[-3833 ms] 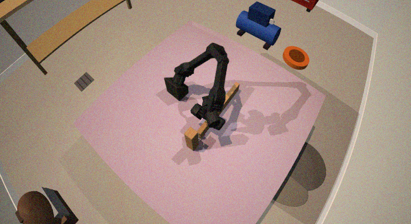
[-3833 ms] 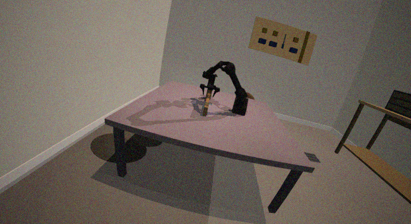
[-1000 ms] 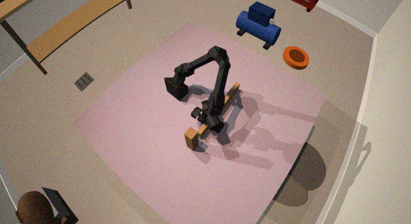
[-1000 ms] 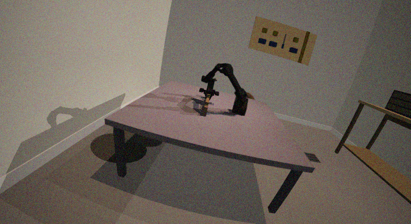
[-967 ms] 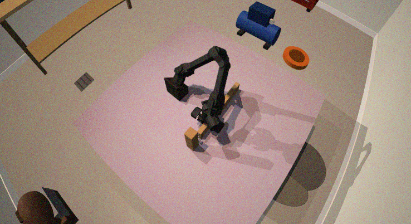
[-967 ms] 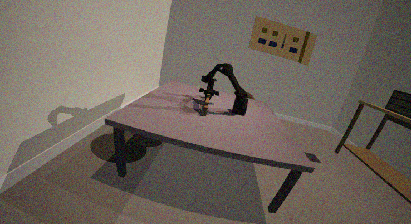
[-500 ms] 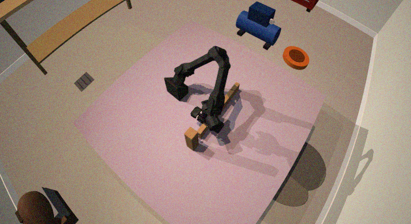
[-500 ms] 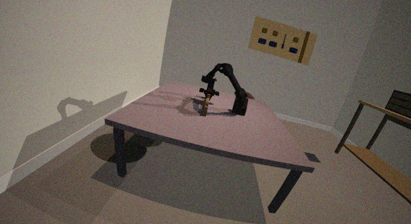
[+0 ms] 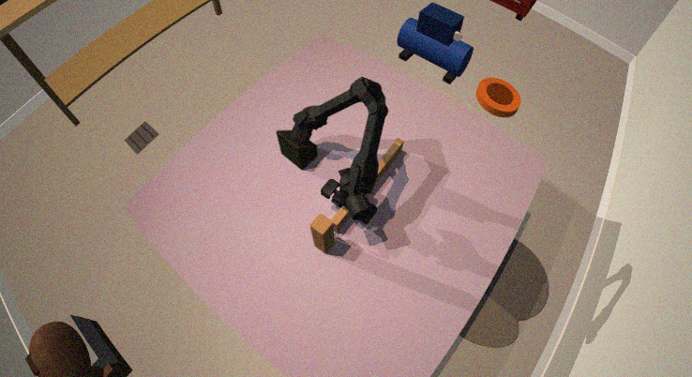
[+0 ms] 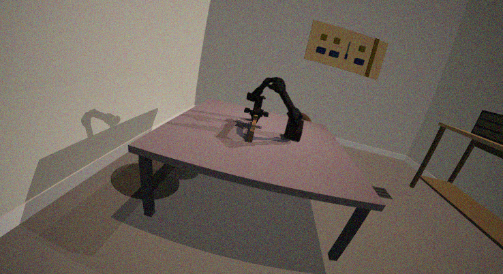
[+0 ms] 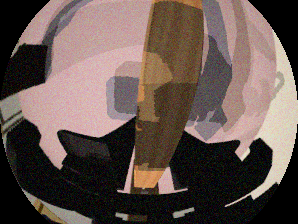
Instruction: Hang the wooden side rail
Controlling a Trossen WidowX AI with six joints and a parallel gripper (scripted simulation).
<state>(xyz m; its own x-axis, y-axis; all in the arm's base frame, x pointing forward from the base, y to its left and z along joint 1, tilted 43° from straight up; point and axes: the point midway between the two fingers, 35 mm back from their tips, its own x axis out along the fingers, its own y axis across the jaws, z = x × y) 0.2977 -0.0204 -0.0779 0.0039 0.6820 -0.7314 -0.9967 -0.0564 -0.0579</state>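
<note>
Right now the upright headboard post is 10 mm ahead of my gripper tip, 130 mm to the right of it and 60 mm above it.
</note>
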